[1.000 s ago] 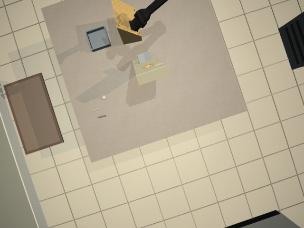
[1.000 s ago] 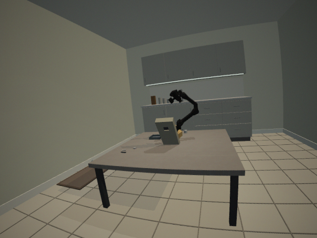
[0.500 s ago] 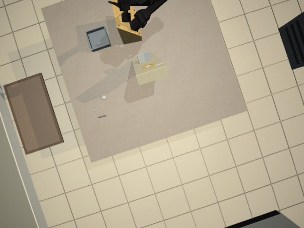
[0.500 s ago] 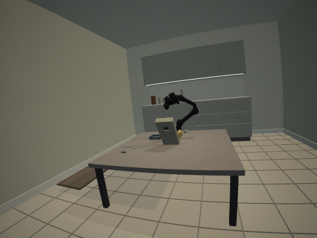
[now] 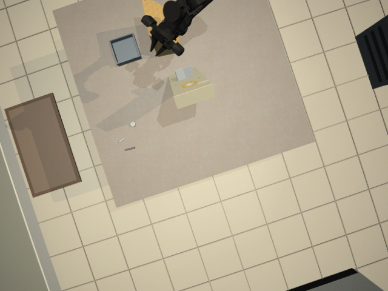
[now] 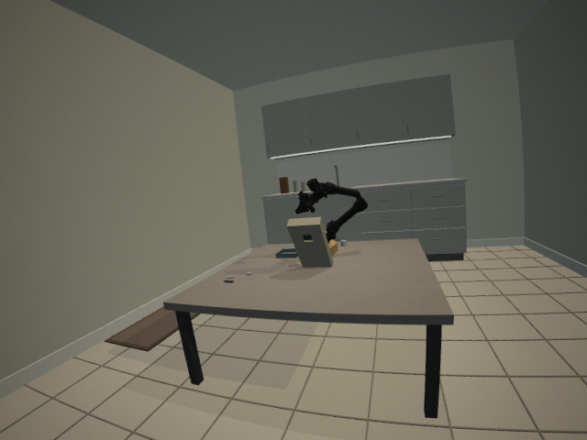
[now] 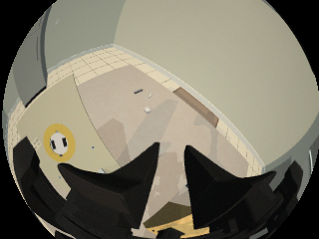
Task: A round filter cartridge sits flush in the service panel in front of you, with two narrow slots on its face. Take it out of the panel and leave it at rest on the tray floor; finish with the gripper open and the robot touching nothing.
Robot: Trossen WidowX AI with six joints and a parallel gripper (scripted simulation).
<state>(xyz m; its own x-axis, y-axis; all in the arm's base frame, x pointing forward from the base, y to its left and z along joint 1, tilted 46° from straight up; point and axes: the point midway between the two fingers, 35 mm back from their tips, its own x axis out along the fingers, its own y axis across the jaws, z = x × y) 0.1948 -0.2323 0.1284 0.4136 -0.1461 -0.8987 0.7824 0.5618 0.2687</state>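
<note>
The filter cartridge is 140 mm ahead of my gripper tip, 130 mm to the left of it and 100 mm below it. The rest, counted from my gripper tip: cream service panel 100 mm ahead, 120 mm to the left, 180 mm below; white pin 280 mm ahead, 350 mm to the right, 330 mm below; blue-grey tray 250 mm behind, 190 mm to the right, 330 mm below.
</note>
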